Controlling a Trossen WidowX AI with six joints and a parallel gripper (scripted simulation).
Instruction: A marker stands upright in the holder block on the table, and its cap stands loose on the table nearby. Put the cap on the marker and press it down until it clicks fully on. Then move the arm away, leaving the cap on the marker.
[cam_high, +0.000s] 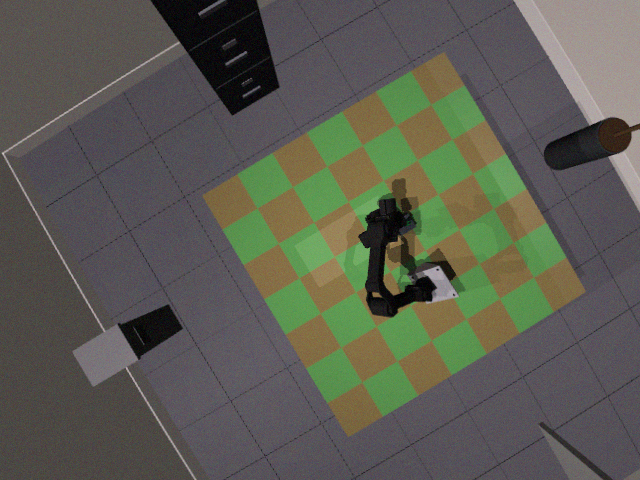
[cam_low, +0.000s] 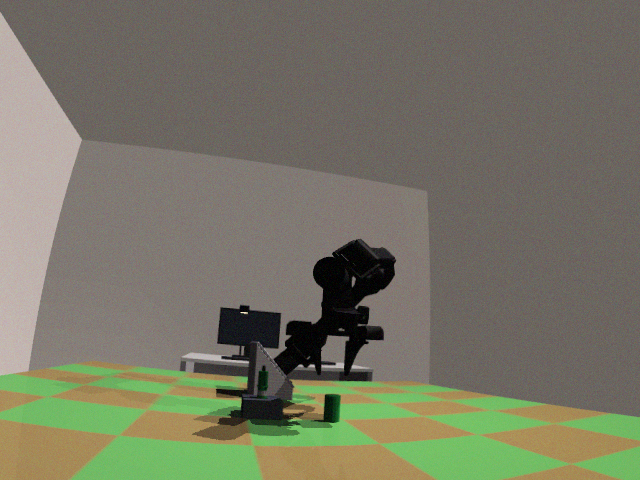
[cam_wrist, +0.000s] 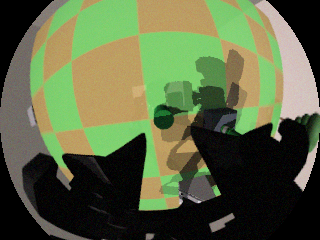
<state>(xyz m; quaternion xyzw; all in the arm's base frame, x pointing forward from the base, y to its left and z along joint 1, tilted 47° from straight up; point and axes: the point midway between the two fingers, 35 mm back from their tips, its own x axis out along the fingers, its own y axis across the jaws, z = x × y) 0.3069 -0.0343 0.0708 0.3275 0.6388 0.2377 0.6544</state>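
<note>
Right now the green cap is 6 cm below my gripper tip. The rest, counted from my gripper tip: dark grey holder block 6 cm behind, 12 cm to the right, 7 cm below.
</note>
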